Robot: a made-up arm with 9 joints. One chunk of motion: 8 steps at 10 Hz.
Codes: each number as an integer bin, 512 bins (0 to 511) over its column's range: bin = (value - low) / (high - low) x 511, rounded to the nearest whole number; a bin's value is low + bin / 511 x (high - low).
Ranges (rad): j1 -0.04..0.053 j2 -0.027..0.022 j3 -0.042..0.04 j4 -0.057..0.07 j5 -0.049..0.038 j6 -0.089..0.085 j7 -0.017..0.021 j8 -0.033..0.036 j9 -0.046..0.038
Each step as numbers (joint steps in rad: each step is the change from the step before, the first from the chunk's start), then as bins.
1 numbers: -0.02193 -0.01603 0.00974 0.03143 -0.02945 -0.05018 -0.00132 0.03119 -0.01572
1 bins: 99 114 322 356 115 114 211 475 184
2 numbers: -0.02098 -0.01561 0.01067 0.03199 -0.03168 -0.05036 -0.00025 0.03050 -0.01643
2 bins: 105 119 328 358 102 113 225 470 180
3 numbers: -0.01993 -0.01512 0.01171 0.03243 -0.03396 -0.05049 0.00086 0.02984 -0.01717
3 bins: 110 124 335 360 88 113 240 465 175
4 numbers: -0.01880 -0.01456 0.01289 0.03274 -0.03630 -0.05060 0.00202 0.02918 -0.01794
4 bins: 116 130 342 361 75 113 256 460 171
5 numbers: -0.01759 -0.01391 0.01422 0.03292 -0.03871 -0.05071 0.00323 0.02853 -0.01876
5 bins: 123 137 350 362 60 112 272 456 166
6 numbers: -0.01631 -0.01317 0.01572 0.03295 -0.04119 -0.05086 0.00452 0.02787 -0.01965
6 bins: 130 144 360 362 46 112 289 451 160
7 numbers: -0.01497 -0.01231 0.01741 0.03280 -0.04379 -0.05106 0.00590 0.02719 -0.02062
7 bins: 138 153 370 361 31 111 308 446 154
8 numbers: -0.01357 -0.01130 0.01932 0.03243 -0.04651 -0.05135 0.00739 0.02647 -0.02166
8 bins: 145 164 382 360 15 111 328 440 148
